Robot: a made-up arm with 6 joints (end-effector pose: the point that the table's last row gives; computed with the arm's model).
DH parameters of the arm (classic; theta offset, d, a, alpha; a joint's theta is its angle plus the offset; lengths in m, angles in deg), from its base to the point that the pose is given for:
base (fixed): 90 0.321 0.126 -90
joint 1: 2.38 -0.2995 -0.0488 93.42
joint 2: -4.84 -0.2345 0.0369 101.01
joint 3: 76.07 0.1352 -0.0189 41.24
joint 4: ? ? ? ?
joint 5: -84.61 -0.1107 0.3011 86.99
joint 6: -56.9 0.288 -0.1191 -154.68
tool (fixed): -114.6 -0.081 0 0
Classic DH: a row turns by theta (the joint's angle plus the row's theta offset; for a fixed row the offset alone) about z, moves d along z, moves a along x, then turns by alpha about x.
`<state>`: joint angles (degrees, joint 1 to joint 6).
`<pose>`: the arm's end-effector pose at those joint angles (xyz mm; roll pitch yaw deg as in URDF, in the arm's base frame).
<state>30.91 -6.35 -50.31 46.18 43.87 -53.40</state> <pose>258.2 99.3 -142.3 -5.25 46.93 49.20</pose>
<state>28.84 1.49 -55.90 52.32 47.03 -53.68</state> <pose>249.4 137.1 -135.6 0.01 45.47 55.45</pose>
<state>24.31 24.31 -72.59 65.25 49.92 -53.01</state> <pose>175.4 157.8 -138.4 8.43 49.25 74.37</pose>
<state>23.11 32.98 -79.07 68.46 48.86 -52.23</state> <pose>139.3 129.9 -144.2 10.20 53.17 83.03</pose>
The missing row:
joint 4: -10.28 -0.2801 -0.0633 -39.53
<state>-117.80 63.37 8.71 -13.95 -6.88 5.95</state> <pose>345.9 828.3 456.0 58.14 -79.14 1.36</pose>
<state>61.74 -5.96 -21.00 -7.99 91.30 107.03</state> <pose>9.3 53.5 19.7 -13.10 7.65 -83.64</pose>
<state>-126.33 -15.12 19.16 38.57 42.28 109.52</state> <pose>140.5 -4.3 601.7 167.72 -44.88 114.98</pose>
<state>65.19 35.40 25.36 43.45 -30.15 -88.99</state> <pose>-172.7 -303.7 65.9 70.11 16.42 165.25</pose>
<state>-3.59 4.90 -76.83 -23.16 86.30 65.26</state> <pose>10.3 10.8 -28.3 -36.80 25.15 -20.13</pose>
